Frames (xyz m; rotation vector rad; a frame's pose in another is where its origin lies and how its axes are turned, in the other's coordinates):
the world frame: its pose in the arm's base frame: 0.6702 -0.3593 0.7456 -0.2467 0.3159 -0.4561
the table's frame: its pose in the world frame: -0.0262 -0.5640 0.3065 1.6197 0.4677 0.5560
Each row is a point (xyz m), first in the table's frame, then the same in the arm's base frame.
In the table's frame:
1: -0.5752 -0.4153 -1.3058
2: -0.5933 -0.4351 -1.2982
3: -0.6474 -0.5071 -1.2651
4: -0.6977 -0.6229 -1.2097
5: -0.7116 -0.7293 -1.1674
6: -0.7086 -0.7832 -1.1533
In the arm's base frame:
1: -0.3504 0.3795 0.9569
2: -0.3718 0.3678 0.9434
3: -0.4378 0.3219 0.8910
4: -0.5089 0.2517 0.7960
5: -0.5453 0.2009 0.6990
6: -0.5556 0.1840 0.6469

